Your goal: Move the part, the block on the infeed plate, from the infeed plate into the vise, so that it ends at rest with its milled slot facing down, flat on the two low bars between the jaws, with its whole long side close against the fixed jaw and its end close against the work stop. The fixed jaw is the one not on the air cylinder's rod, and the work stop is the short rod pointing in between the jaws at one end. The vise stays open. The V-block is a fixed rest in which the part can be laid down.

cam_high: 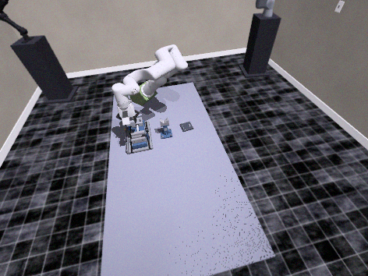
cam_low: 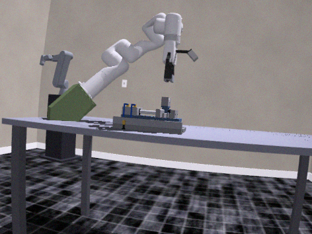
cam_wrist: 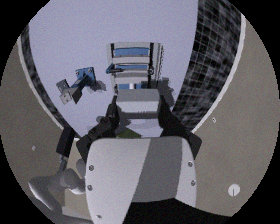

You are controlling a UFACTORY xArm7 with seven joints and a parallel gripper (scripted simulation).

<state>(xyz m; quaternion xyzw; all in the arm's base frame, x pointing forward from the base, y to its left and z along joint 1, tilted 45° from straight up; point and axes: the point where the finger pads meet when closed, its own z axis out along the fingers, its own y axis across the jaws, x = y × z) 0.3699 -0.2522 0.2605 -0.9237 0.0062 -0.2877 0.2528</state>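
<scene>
The part is 2 cm below my hand. Round my hand: air cylinder: 17 cm below, 16 cm behind, 1 cm to the right; then blue vise bed: 21 cm below, 7 cm behind, 1 cm to the left.
</scene>
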